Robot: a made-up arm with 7 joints.
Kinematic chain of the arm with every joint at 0, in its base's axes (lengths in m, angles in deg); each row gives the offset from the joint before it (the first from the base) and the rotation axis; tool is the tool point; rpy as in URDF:
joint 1: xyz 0 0 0.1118 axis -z
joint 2: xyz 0 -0.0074 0.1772 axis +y
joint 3: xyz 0 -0.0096 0.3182 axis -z
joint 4: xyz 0 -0.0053 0.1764 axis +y
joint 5: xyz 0 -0.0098 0.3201 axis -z
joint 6: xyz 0 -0.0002 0.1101 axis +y
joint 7: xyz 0 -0.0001 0.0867 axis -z
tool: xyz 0 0 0 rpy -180 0 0
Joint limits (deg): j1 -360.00..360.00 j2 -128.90..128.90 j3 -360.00..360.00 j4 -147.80..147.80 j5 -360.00..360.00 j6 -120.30..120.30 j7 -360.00..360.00
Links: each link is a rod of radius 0.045 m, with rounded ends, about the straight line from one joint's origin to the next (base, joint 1, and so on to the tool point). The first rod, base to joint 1, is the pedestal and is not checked.
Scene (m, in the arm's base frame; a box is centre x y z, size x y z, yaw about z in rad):
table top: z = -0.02
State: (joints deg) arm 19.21 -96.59 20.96 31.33 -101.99 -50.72 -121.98
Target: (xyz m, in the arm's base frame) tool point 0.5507 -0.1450 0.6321
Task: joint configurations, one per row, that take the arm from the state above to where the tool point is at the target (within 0.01 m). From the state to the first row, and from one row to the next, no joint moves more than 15 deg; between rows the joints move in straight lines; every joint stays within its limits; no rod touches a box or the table.
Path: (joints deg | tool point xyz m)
1: 17.12 -83.17 18.79 39.13 -103.01 -50.13 -121.98 | -0.8439 0.0557 0.6652
2: 15.02 -69.75 16.63 46.93 -104.03 -49.53 -121.98 | -0.6798 -0.0222 0.8793
3: 12.93 -56.32 14.46 54.72 -105.05 -48.94 -121.98 | -0.4586 -0.0942 1.0237
4: 10.83 -42.90 12.30 62.52 -106.07 -48.35 -121.98 | -0.2071 -0.1502 1.0866
5: 8.74 -29.48 10.13 70.32 -107.09 -47.76 -121.98 | 0.0452 -0.1832 1.0664
6: 6.64 -16.06 7.96 78.12 -108.11 -47.16 -121.98 | 0.2699 -0.1911 0.9716
7: 4.55 -2.64 5.80 85.91 -109.13 -46.57 -121.98 | 0.4435 -0.1764 0.8192
8: 2.46 10.78 3.63 93.71 -110.15 -45.98 -121.98 | 0.5507 -0.1450 0.6321

